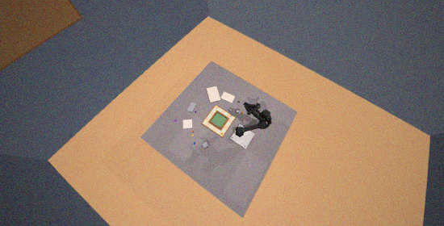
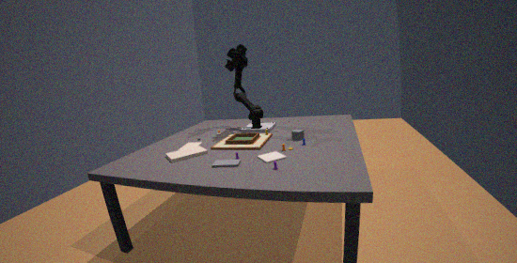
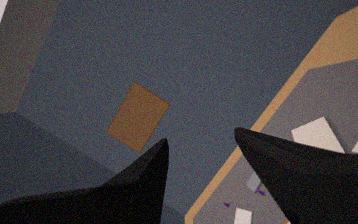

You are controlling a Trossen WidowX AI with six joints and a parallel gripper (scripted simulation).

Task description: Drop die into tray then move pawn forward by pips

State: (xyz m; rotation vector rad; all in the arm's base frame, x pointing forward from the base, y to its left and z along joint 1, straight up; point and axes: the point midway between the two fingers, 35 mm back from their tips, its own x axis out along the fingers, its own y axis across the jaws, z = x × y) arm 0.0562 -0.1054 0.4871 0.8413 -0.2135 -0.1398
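Now: gripper tip 5 cm short of the white die, 12 cm to the left of it and 50 cm above it. From my gripper tip the other things lie so: green dice tray (18 cm ahead, 8 cm to the left, 51 cm below); then dark disc (9 cm ahead, 24 cm to the right, 51 cm below); then yellow pawn (8 cm ahead, 21 cm to the left, 49 cm below).
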